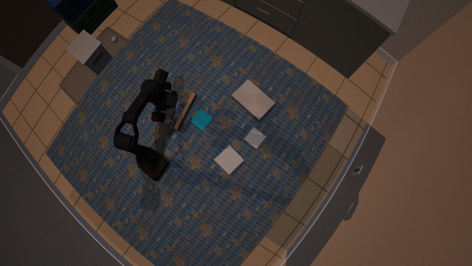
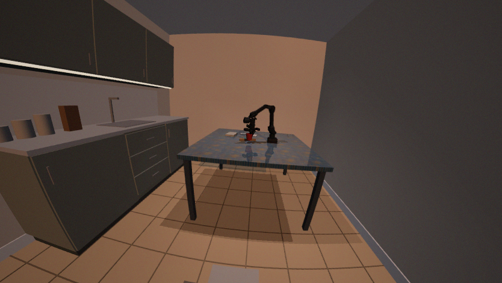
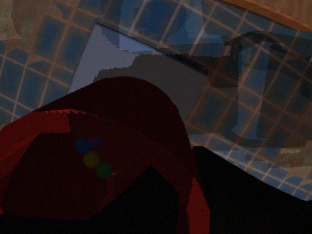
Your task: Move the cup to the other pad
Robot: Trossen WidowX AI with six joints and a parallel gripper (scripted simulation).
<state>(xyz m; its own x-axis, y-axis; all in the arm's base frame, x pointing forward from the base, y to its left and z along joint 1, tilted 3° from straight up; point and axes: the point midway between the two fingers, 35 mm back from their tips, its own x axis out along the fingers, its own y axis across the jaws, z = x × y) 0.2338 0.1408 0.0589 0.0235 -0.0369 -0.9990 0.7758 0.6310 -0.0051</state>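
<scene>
My gripper tip is 9 cm short of the teal pad, 15 cm to the left of it and 8 cm above it. The rest, counted from my gripper tip: pale blue pad: 3 cm ahead, 2 cm to the left, 8 cm below; red cup: 2 cm ahead, 2 cm to the left; wooden bar: 6 cm ahead, 7 cm to the right, 7 cm below.
</scene>
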